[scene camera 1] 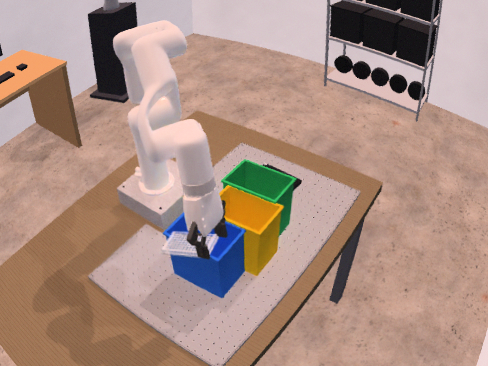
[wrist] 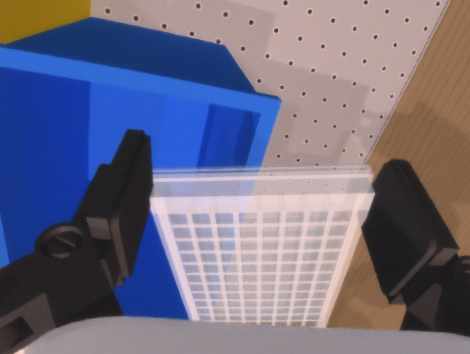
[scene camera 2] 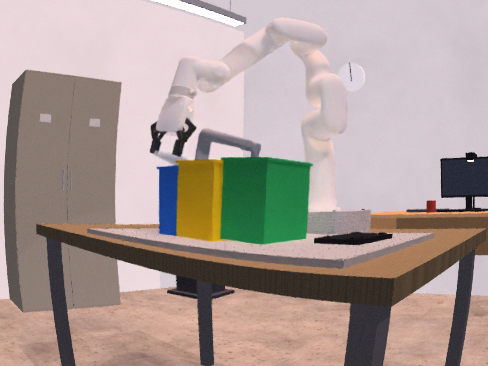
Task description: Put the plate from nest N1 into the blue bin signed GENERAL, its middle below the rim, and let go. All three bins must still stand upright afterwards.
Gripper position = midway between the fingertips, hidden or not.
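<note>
Scene camera 1 shows the gripper (scene camera 1: 213,246), along with a blue bin (scene camera 1: 217,275) and a yellow bin (scene camera 1: 261,219). On scene camera 2 you get the yellow bin (scene camera 2: 199,194), the blue bin (scene camera 2: 168,175) and the gripper (scene camera 2: 164,154) too. And the wrist view has the gripper (wrist: 264,175) and the blue bin (wrist: 78,87).
</note>
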